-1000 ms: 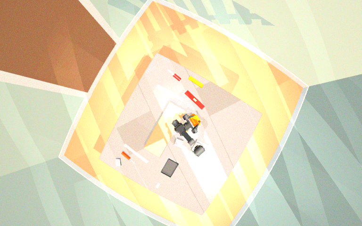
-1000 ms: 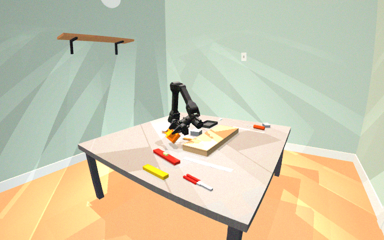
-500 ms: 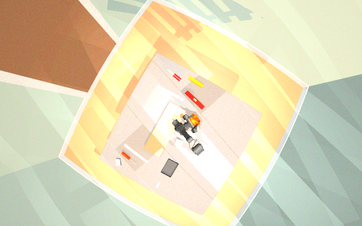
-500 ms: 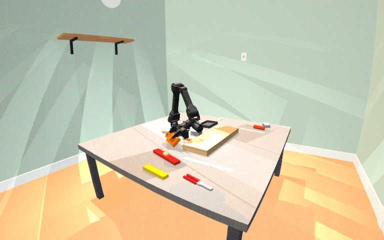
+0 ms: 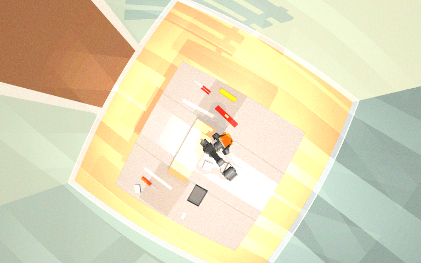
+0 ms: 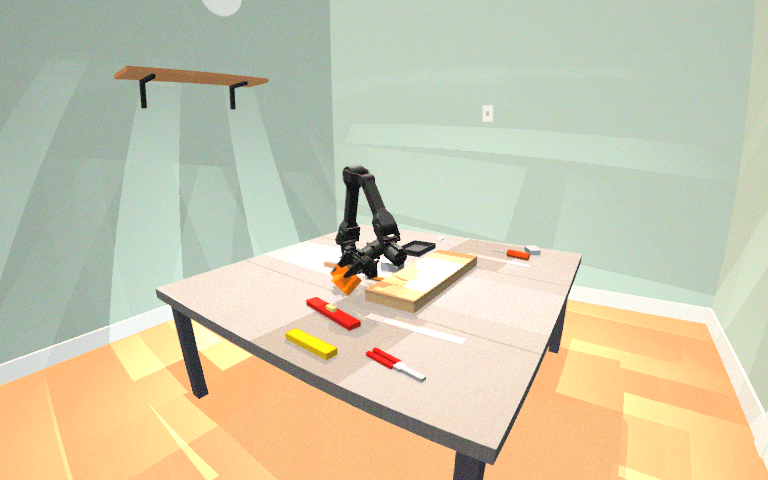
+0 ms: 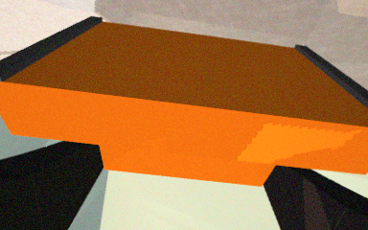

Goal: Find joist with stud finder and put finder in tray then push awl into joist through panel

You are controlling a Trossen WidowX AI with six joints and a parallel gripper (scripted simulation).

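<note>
Right now the stud finder is 1 cm to the left of my gripper tip, 1 cm below it and 1 cm behind it. Also, from my gripper tip: grey block (28 cm to the left, 5 cm below, 1 cm behind); then awl (15 cm to the left, 6 cm below, 1 cm behind); then red level (14 cm to the right, 12 cm ahead, 5 cm below).
</note>
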